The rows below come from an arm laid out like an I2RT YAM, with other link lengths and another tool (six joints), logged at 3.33 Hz.
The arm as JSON. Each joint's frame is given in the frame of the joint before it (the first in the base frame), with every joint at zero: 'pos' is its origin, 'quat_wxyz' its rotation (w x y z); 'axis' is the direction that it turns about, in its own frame. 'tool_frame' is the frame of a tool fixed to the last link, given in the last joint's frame.
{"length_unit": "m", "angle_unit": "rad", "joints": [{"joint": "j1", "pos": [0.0, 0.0, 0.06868], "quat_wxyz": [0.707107, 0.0, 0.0, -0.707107], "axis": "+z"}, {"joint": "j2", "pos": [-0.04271, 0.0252, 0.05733], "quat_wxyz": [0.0, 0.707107, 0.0, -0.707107], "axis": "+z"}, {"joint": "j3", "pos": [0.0, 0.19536, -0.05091], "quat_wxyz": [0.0, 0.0, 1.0, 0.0], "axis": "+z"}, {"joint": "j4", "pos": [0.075, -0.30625, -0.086], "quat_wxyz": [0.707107, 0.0, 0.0, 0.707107], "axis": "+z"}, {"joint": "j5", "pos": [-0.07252, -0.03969, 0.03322], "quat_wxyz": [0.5, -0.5, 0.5, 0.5], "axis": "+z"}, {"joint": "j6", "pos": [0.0, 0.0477, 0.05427], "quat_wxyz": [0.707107, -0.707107, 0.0, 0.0], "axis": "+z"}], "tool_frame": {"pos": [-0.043, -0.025, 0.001], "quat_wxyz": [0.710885, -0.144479, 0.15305, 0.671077]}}
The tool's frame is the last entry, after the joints.
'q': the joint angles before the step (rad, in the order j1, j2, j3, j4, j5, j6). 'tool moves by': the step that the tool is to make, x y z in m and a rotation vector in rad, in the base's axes. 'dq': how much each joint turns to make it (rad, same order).
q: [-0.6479, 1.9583, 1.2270, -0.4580, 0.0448, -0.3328]
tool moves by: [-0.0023, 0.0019, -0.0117, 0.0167, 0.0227, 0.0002]
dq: [0.0004, 0.0297, -0.0025, 0.0040, 0.0004, 0.0000]
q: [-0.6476, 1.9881, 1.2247, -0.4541, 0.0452, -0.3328]
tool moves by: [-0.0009, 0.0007, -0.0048, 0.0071, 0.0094, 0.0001]
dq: [0.0000, 0.0131, 0.0002, 0.0012, 0.0000, -0.0001]
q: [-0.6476, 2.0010, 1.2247, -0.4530, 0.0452, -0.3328]
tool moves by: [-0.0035, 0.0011, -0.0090, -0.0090, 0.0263, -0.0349]
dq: [0.0001, 0.0282, 0.0000, 0.0110, 0.0332, 0.0255]
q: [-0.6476, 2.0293, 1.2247, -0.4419, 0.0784, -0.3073]
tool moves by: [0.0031, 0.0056, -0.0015, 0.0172, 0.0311, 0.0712]
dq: [0.0161, 0.0040, 0.0002, -0.0276, -0.0122, -0.0540]
